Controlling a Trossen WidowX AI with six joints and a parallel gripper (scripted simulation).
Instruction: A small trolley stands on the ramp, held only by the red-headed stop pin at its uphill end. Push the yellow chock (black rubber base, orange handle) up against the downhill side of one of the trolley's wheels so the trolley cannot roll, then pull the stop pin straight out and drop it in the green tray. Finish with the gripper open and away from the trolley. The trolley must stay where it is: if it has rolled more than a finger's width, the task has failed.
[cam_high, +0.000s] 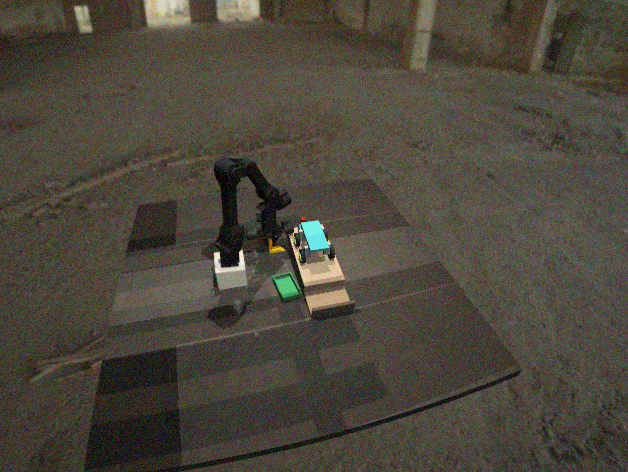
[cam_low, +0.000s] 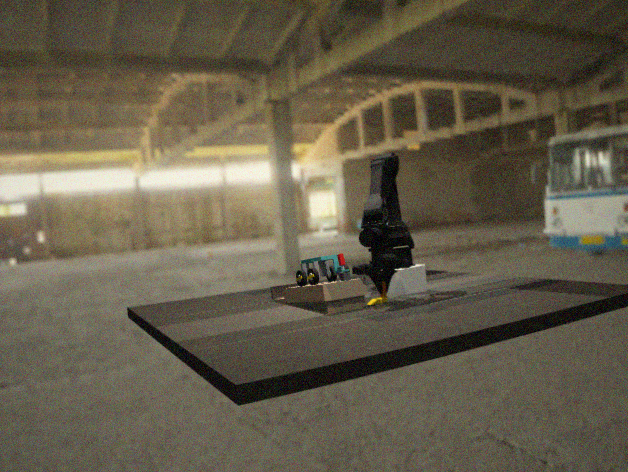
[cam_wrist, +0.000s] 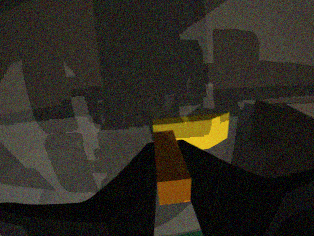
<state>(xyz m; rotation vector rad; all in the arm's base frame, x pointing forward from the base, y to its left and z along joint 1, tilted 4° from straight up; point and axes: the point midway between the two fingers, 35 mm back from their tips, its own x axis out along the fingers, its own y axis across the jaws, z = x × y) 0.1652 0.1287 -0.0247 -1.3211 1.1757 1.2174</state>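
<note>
My gripper tip is 130 mm short of the red-headed stop pin, 100 mm below it and 10 mm to the left of it. The rest, counted from my gripper tip: yellow chock (20 mm ahead, 10 mm below); then teal trolley (160 mm ahead, 110 mm to the right, 80 mm above); then tan ramp (160 mm ahead, 120 mm to the right, 20 mm above).
</note>
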